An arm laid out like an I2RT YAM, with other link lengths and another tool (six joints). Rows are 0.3 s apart.
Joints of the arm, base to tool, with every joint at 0 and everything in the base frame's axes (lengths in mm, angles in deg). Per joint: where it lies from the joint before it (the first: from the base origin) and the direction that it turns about. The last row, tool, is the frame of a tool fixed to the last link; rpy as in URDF.
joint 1: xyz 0 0 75.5 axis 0 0 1
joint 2: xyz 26.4 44.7 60.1 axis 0 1 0
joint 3: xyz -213.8 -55.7 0 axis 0 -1 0
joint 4: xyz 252.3 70.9 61.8 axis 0 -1 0
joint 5: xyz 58.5 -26.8 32 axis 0 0 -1
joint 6: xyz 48.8 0 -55.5 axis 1 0 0
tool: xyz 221 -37 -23 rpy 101.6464 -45.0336 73.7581
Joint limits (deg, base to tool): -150..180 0..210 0..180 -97..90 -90..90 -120..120
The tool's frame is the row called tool.
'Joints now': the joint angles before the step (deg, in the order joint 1, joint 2, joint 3, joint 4, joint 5, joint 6). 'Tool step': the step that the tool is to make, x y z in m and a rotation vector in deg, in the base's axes. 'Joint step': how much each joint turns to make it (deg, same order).
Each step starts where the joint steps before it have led.
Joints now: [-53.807 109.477 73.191 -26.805 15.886 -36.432]
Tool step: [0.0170 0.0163 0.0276 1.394 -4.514 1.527]
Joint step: [0.495 -6.198 -0.124 -4.792 -4.431 1.180]
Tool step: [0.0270 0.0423 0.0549 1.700 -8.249 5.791]
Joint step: [0.648 -14.209 -2.914 -7.601 -9.161 -0.648]
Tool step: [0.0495 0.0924 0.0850 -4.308 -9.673 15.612]
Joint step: [8.391 -22.970 -6.193 -7.236 -7.827 -3.196]
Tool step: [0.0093 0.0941 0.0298 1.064 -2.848 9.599]
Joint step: [11.952 -12.361 -1.325 -9.113 -0.334 3.504]
